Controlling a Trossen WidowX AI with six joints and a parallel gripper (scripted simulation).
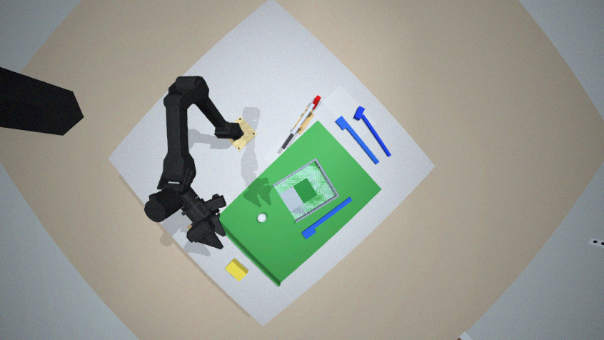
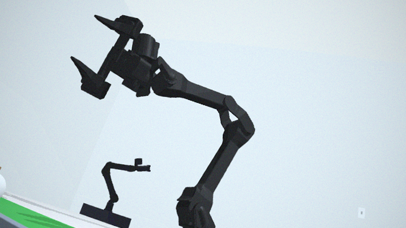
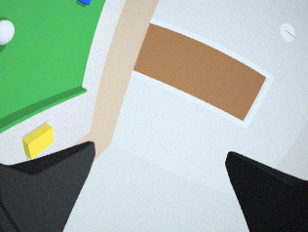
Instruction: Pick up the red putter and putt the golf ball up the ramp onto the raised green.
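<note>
Now: the red putter 250 mm behind my gripper tip, 440 mm to the left of it and 270 mm below it. From my gripper tip the other things lie so: white golf ball: 40 mm ahead, 30 mm to the left, 300 mm below; then tan block: 80 mm behind, 280 mm to the right, 300 mm below; then yellow block: 210 mm ahead, 240 mm to the right, 310 mm below.
</note>
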